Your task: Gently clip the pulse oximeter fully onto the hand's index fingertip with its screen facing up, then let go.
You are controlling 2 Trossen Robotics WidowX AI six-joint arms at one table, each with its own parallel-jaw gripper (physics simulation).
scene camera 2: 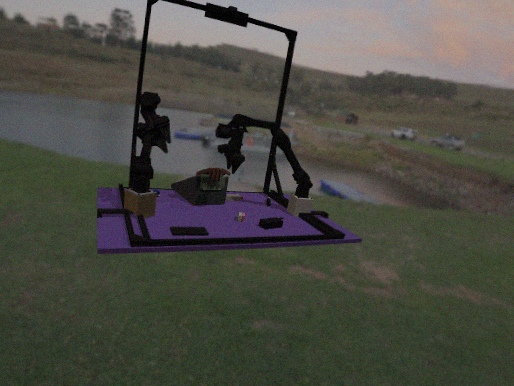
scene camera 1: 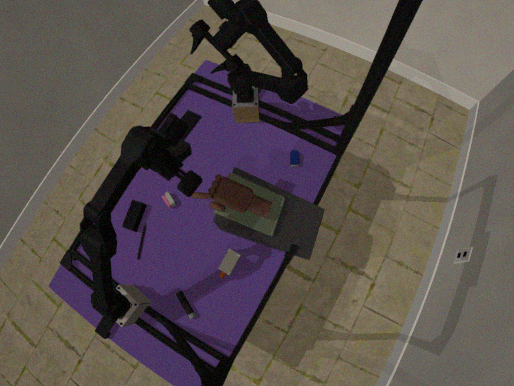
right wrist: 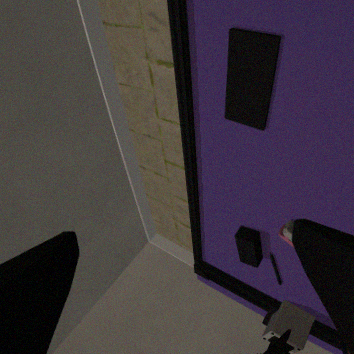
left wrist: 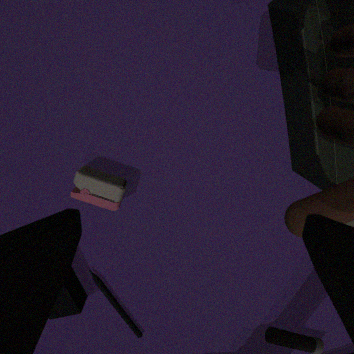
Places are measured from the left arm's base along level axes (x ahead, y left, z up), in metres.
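Pixels of known places: left gripper, fingertip midpoint: (scene camera 2: 230,171) (scene camera 1: 180,180) (right wrist: 316,345) (left wrist: 194,223); right gripper, fingertip midpoint: (scene camera 2: 168,148) (scene camera 1: 201,63) (right wrist: 186,236); left arm's base at its link origin: (scene camera 2: 301,196) (scene camera 1: 119,305); right arm's base at its link origin: (scene camera 2: 140,190) (scene camera 1: 245,95).
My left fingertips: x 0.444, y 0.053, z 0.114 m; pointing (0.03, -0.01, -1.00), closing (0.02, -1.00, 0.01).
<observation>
For each thing: its middle in the pictures, then the offset to it from my left fingertips.
- pulse oximeter at the middle of its body: (left wrist: 98,187) (right wrist: 294,234) (scene camera 1: 168,199) (scene camera 2: 241,217) dz -0.203, dx -0.064, dy +0.087 m
- black box at the middle of its body: (left wrist: 50,277) (right wrist: 248,246) (scene camera 1: 134,215) (scene camera 2: 271,223) dz -0.202, dx -0.195, dy +0.159 m
- pen at the middle of its body: (left wrist: 115,304) (right wrist: 275,268) (scene camera 1: 141,240) dz -0.214, dx -0.249, dy +0.075 m
- pale box at the middle of its body: (scene camera 1: 228,264) (scene camera 2: 234,197) dz -0.205, dx -0.115, dy -0.240 m
- dark cylinder at the middle of its body: (left wrist: 294,340) (scene camera 1: 185,304) dz -0.206, dx -0.317, dy -0.207 m
- blue item at the middle of its body: (scene camera 1: 294,158) dz -0.203, dx +0.347, dy -0.200 m
- flat black block at the middle of its body: (right wrist: 248,82) (scene camera 2: 189,231) (scene camera 1: 184,126) dz -0.215, dx +0.212, dy +0.260 m
The pulse oximeter (scene camera 1: 169,200) (scene camera 2: 241,217) (left wrist: 100,187) (right wrist: 287,232), whitish with a pink part, lies on the purple table; in the right wrist view a finger partly hides it. The brown hand (scene camera 1: 235,195) (scene camera 2: 214,173) rests on a wedge stand, its index finger (scene camera 1: 202,195) (left wrist: 320,205) sticking out past the stand. My left gripper (scene camera 1: 171,169) (scene camera 2: 234,169) (left wrist: 194,223) is open and empty, above the table near the index fingertip and oximeter. My right gripper (scene camera 1: 203,61) (scene camera 2: 162,147) (right wrist: 186,236) is open and empty, raised far from both. The oximeter's screen cannot be made out.
A black box (scene camera 1: 135,215) (scene camera 2: 270,223) (right wrist: 249,246) and a pen (scene camera 1: 142,242) (left wrist: 116,304) lie near the oximeter. A pale box (scene camera 1: 230,261), a dark cylinder (scene camera 1: 185,304), a blue item (scene camera 1: 295,157) and a flat black block (scene camera 2: 189,230) (right wrist: 252,79) lie elsewhere. The dark wedge stand (scene camera 1: 305,225) is bulky.
</observation>
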